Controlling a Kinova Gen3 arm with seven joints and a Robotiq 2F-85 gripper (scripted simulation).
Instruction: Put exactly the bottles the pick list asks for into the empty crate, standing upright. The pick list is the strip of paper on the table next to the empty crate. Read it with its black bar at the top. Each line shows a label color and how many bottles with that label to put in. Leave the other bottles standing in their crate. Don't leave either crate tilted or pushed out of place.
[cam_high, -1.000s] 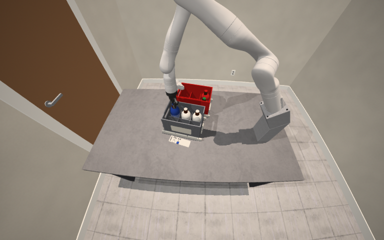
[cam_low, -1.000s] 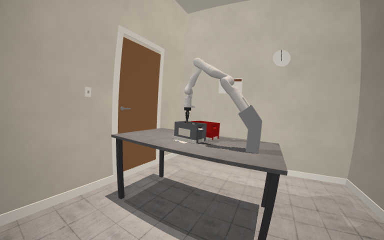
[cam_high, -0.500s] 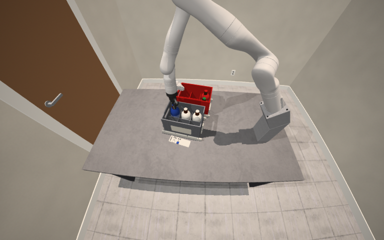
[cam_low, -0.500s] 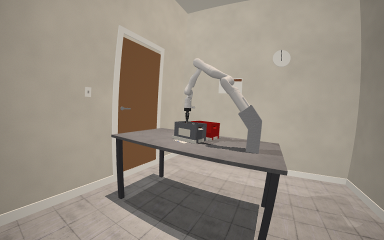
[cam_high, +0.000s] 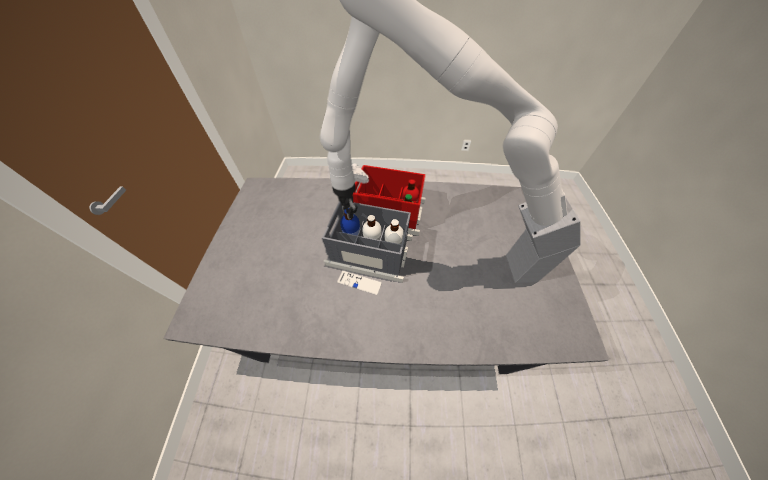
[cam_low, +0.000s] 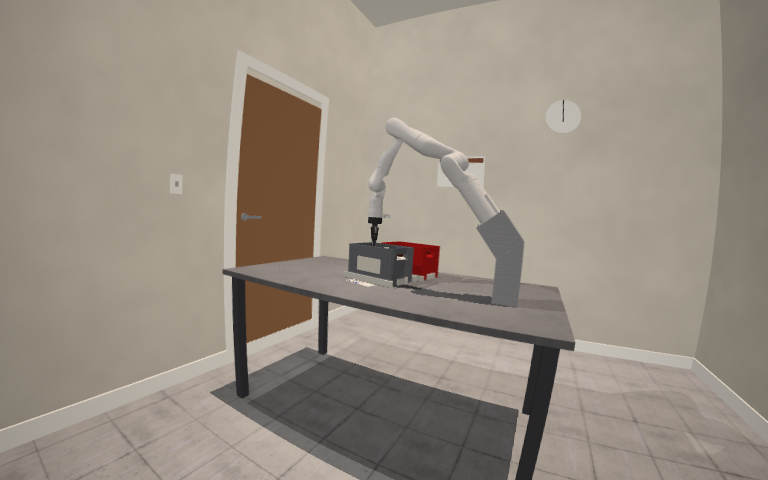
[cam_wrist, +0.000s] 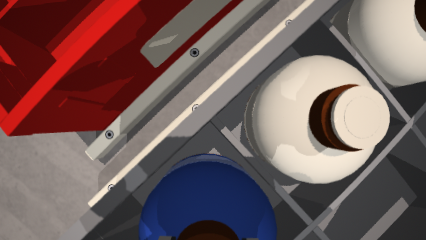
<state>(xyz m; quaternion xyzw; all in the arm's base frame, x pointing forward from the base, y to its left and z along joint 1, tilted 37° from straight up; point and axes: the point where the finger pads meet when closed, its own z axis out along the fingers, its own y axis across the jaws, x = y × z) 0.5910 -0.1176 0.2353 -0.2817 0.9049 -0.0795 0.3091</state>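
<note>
Right now the blue-label bottle is 7 cm below my hand. The rest, counted from my hand: red crate: 14 cm behind, 16 cm to the right, 9 cm below; green-label bottle: 22 cm behind, 10 cm to the right, 9 cm below; grey crate: 8 cm behind, 6 cm to the left, 9 cm below.
</note>
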